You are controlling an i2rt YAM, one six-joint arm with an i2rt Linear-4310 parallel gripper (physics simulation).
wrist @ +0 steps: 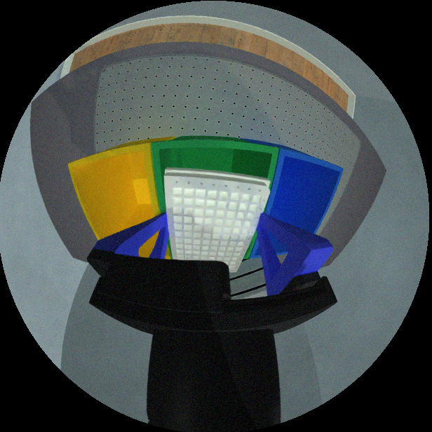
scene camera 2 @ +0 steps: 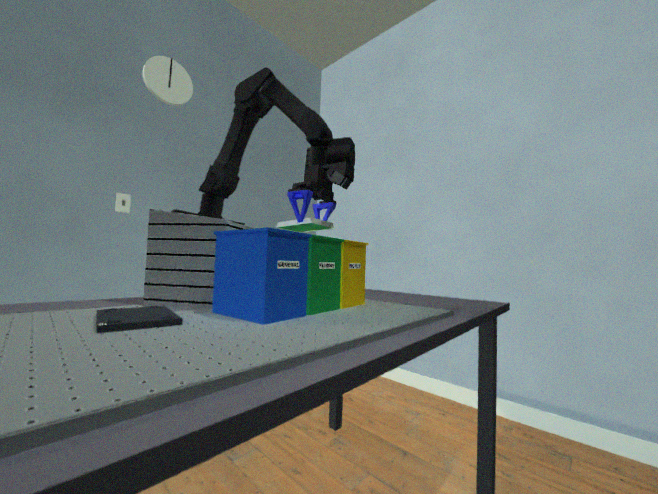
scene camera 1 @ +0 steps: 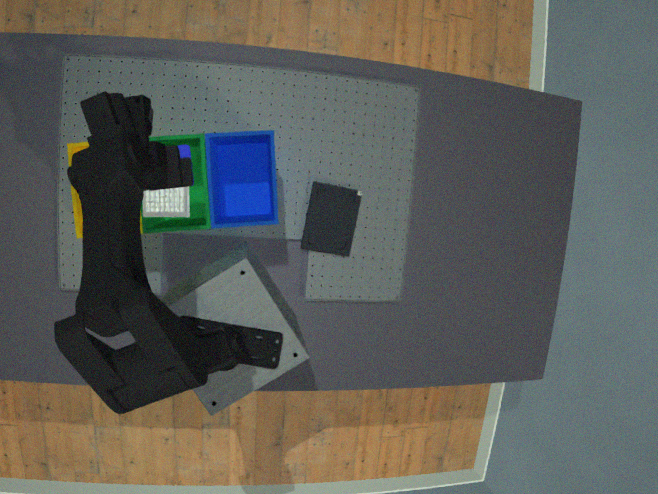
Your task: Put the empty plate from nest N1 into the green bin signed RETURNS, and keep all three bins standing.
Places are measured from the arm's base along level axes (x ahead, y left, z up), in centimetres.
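Where they show: gripper, between the fingertips: (scene camera 2: 310,225) (scene camera 1: 165,170); arm's base, origin of its link: (scene camera 2: 209,220) (scene camera 1: 228,341).
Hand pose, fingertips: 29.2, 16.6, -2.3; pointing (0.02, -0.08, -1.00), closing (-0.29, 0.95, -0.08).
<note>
Each offset is from my fingertips to the top centre of the thing, as dx, dy, dz. Level surfaces: height alone.
The white well plate {-2.0, -0.4, +1.3} (scene camera 1: 166,203) (scene camera 2: 304,226) (wrist: 215,230) is held level between the blue fingers of my gripper (scene camera 2: 311,220) (wrist: 212,216), which is shut on it. The plate hangs over the open top of the green bin {-2.2, -1.1, -3.2} (scene camera 1: 199,204) (scene camera 2: 324,289) (wrist: 200,157), slightly above its rim in the second scene view. The arm hides part of that bin in the overhead view. The blue bin {+1.0, -13.9, -3.2} (scene camera 1: 244,159) (scene camera 2: 239,276) (wrist: 305,195) and the yellow bin {-5.5, +11.6, -3.2} (scene camera 1: 77,212) (scene camera 2: 352,287) (wrist: 112,190) flank the green one. All three stand upright; the green bin's sign is blurred.
A flat dark box {-4.2, -35.9, -19.7} (scene camera 1: 330,219) (scene camera 2: 138,317) lies beyond the blue bin on the perforated board {dz -21.2} (scene camera 1: 361,276) (scene camera 2: 175,361) (wrist: 195,100). The arm stands on a grey pedestal (scene camera 1: 228,297) (scene camera 2: 178,260) behind the bins. The bins stand side by side.
</note>
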